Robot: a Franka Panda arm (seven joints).
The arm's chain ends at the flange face. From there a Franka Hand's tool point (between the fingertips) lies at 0.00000 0.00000 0.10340 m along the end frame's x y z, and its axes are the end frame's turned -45 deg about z.
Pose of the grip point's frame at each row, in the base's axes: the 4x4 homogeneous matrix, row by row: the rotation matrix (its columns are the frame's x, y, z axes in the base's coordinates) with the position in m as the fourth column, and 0 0 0 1 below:
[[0.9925 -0.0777 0.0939 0.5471], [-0.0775 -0.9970 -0.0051 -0.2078], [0.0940 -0.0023 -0.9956 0.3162], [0 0 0 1]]
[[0.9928 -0.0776 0.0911 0.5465], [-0.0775 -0.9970 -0.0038 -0.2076], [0.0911 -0.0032 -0.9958 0.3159], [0 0 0 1]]
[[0.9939 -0.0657 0.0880 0.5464], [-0.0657 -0.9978 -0.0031 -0.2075], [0.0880 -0.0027 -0.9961 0.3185], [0 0 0 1]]
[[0.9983 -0.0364 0.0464 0.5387], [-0.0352 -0.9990 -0.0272 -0.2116], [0.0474 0.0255 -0.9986 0.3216], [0 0 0 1]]
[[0.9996 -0.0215 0.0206 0.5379], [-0.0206 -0.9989 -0.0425 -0.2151], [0.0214 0.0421 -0.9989 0.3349], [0 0 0 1]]
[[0.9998 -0.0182 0.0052 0.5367], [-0.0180 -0.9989 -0.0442 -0.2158], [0.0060 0.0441 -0.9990 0.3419], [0 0 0 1]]
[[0.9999 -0.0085 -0.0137 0.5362], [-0.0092 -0.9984 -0.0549 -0.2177], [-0.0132 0.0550 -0.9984 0.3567], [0 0 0 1]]
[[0.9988 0.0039 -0.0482 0.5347], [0.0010 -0.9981 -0.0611 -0.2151], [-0.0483 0.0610 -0.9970 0.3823], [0 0 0 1]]
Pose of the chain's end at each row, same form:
[[0.6469 -0.7567 0.0939 0.5374], [-0.7598 -0.6502 -0.0051 -0.2073], [0.0648 -0.0681 -0.9956 0.4191], [0 0 0 1]]
[[0.6471 -0.7569 0.0911 0.5371], [-0.7598 -0.6502 -0.0038 -0.2072], [0.0622 -0.0667 -0.9958 0.4189], [0 0 0 1]]
[[0.6563 -0.7493 0.0880 0.5373], [-0.7520 -0.6591 -0.0031 -0.2072], [0.0603 -0.0641 -0.9961 0.4215], [0 0 0 1]]
[[0.6802 -0.7316 0.0464 0.5339], [-0.7313 -0.6815 -0.0272 -0.2088], [0.0515 -0.0155 -0.9986 0.4249], [0 0 0 1]]
[[0.6916 -0.7220 0.0206 0.5358], [-0.7209 -0.6918 -0.0425 -0.2107], [0.0449 0.0146 -0.9989 0.4382], [0 0 0 1]]
[[0.6941 -0.7198 0.0052 0.5362], [-0.7191 -0.6936 -0.0442 -0.2112], [0.0354 0.0269 -0.9990 0.4452], [0 0 0 1]]
[[0.7010 -0.7130 -0.0137 0.5376], [-0.7125 -0.6995 -0.0549 -0.2120], [0.0296 0.0482 -0.9984 0.4599], [0 0 0 1]]
[[0.7090 -0.7035 -0.0482 0.5397], [-0.7051 -0.7065 -0.0611 -0.2088], [0.0090 0.0773 -0.9970 0.4854], [0 0 0 1]]

